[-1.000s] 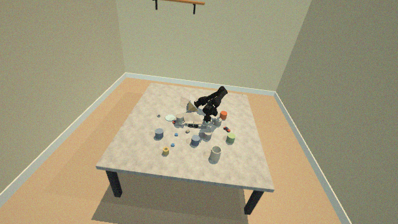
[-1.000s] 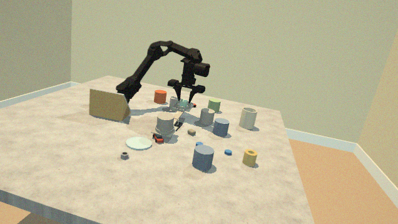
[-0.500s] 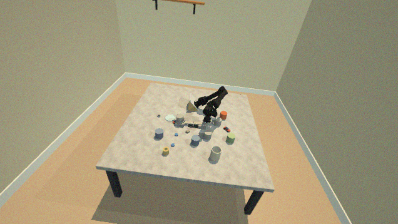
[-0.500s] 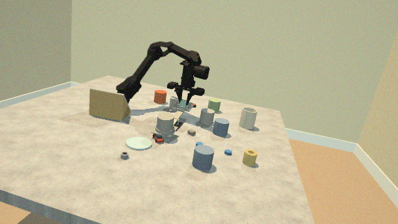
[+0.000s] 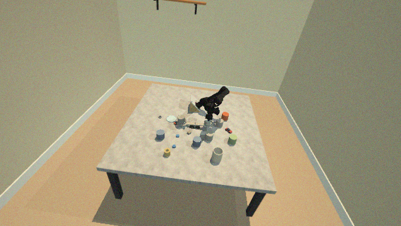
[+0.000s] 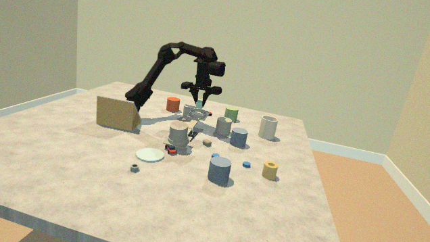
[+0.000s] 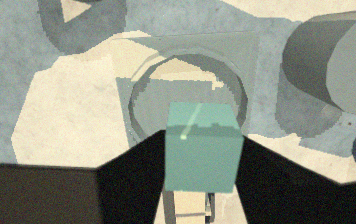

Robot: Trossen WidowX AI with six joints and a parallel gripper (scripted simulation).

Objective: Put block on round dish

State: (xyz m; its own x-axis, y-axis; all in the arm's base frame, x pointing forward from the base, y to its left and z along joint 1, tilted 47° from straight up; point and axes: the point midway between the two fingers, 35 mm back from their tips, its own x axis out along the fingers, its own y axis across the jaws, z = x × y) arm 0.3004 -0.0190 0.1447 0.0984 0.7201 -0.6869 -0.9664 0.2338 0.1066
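My gripper tip is now 360 mm to the left of the pale green round dish, 120 mm past it and 110 mm above it. Round my gripper tip: pale green block: 10 mm above; balance: 120 mm to the right, 70 mm below, 20 mm behind; orange cylinder: 180 mm to the left, 180 mm behind, 80 mm below.
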